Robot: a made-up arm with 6 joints.
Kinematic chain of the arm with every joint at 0, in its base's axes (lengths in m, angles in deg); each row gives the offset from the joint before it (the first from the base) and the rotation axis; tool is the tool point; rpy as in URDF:
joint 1: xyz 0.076 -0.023 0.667 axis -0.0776 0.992 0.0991
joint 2: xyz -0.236 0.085 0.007 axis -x
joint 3: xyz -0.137 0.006 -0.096 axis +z
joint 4: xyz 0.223 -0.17 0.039 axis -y
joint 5: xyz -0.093 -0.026 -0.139 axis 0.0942 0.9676 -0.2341
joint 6: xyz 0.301 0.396 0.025 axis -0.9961 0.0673 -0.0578
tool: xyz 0.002 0.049 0.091 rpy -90 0 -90
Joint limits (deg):
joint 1: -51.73..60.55
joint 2: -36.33..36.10
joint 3: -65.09..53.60
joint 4: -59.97..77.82
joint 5: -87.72..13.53
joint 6: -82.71..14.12
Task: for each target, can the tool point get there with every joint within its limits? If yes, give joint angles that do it. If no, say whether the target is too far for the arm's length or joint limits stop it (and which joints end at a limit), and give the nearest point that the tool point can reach.
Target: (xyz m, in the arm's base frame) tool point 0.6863 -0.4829 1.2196
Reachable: no: joint limits stop it (at a limit: joint 1, joint 2, joint 3, joint 5, joint 6) | nearest point 0.2796 -0.1892 0.8762 | short by 0.608 m
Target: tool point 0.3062 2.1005 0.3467
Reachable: no: too far | nearest point 0.0153 0.6400 0.4356 | short by 1.492 m
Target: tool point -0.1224 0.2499 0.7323
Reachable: yes | joints 37.32 22.53 -6.65 34.14 -42.26 -43.95
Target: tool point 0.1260 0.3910 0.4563
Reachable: yes | joints -36.76 23.75 20.08 -21.93 -15.53 -6.29
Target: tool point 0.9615 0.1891 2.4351
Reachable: no: too far | nearest point 0.0340 0.2053 1.3109 | short by 1.457 m
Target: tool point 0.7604 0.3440 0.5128
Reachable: no: joint limits stop it (at a limit: joint 1, joint 2, joint 5, joint 6) | nearest point 0.3759 0.2612 0.4759 | short by 0.395 m
